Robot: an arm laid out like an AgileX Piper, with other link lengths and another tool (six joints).
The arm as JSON. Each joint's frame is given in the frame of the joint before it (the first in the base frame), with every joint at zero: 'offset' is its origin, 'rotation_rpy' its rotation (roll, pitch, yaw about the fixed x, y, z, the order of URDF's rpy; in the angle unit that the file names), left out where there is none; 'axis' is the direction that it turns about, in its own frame. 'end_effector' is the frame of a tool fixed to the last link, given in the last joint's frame.
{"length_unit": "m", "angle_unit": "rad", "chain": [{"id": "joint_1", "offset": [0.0, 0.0, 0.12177], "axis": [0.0, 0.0, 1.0]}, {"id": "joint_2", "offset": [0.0, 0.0, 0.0], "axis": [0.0, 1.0, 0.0]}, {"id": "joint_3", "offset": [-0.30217, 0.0, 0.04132], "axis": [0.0, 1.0, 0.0]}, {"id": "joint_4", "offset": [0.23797, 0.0, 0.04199], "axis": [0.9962, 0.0, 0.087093]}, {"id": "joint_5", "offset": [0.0, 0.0, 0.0], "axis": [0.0, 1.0, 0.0]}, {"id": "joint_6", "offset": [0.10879, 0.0, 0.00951], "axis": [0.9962, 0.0, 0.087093]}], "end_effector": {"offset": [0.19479, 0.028, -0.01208], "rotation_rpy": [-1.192, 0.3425, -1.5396]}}
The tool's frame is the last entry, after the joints.
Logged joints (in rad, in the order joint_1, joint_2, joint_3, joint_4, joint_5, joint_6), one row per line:
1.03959 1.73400 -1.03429 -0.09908 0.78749 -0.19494
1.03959 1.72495 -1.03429 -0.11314 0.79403 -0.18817
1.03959 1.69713 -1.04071 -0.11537 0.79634 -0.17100
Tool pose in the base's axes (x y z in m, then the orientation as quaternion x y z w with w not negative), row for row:
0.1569 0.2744 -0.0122 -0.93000 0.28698 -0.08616 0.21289
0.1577 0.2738 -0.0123 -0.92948 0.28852 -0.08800 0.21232
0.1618 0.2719 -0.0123 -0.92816 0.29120 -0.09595 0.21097
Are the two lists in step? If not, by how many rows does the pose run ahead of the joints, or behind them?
The pose runs 2 rows behind the joints: the pose in row i belongs to the joints in row i - 2.
